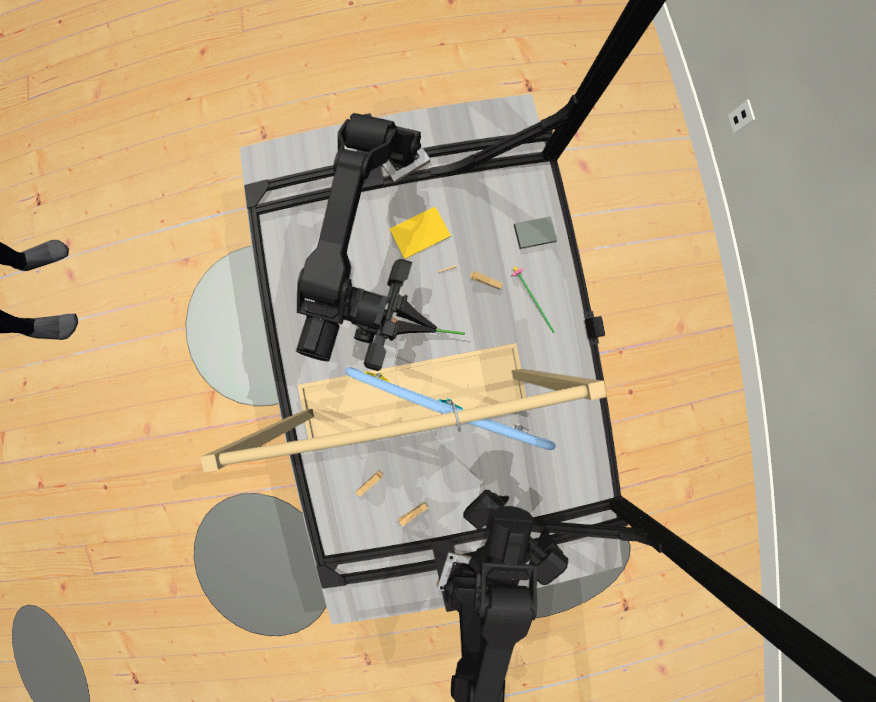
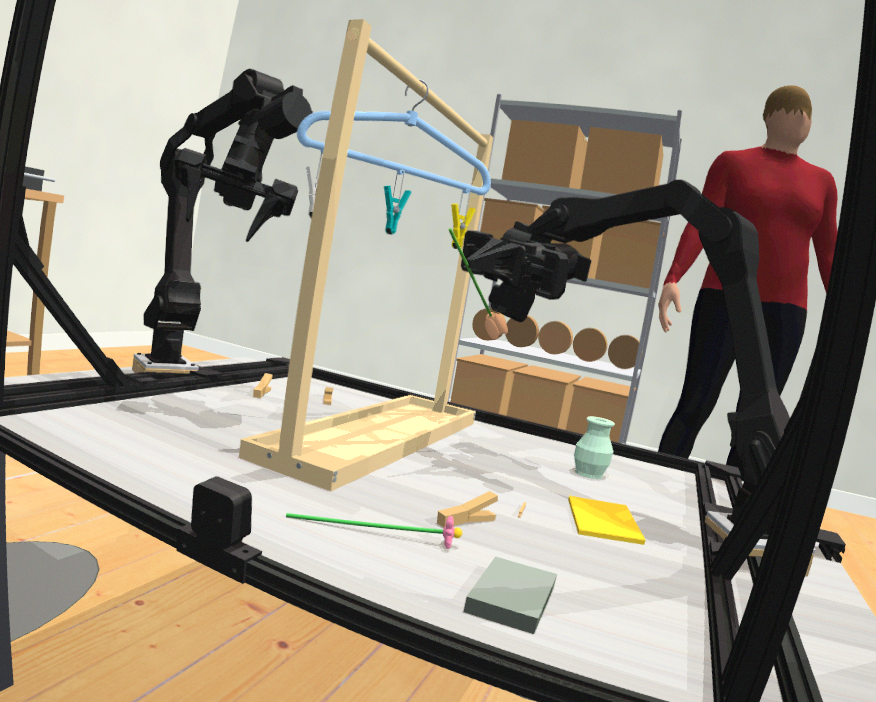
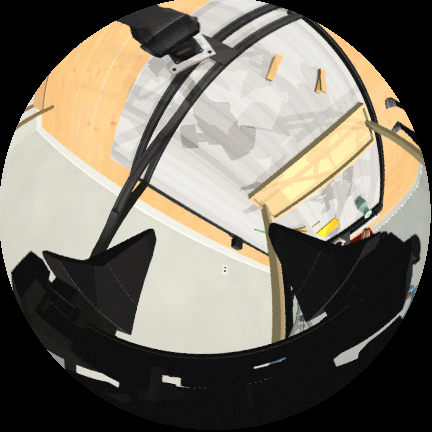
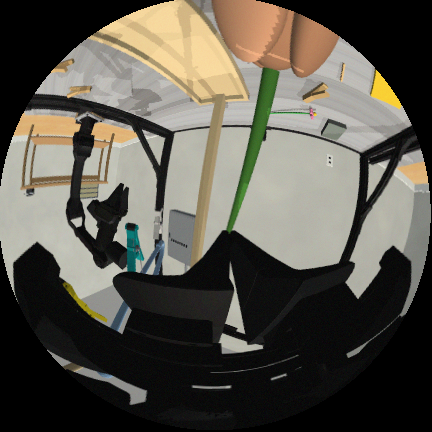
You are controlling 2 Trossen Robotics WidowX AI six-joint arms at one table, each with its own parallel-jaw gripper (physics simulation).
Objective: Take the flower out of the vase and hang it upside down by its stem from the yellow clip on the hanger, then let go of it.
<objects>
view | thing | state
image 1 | my left gripper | -
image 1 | my right gripper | -
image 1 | yellow pad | on the table
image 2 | my left gripper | -
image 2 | my right gripper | -
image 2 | yellow pad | -
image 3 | my left gripper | -
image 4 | my left gripper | -
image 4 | my right gripper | -
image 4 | orange tulip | held by my right gripper
</objects>
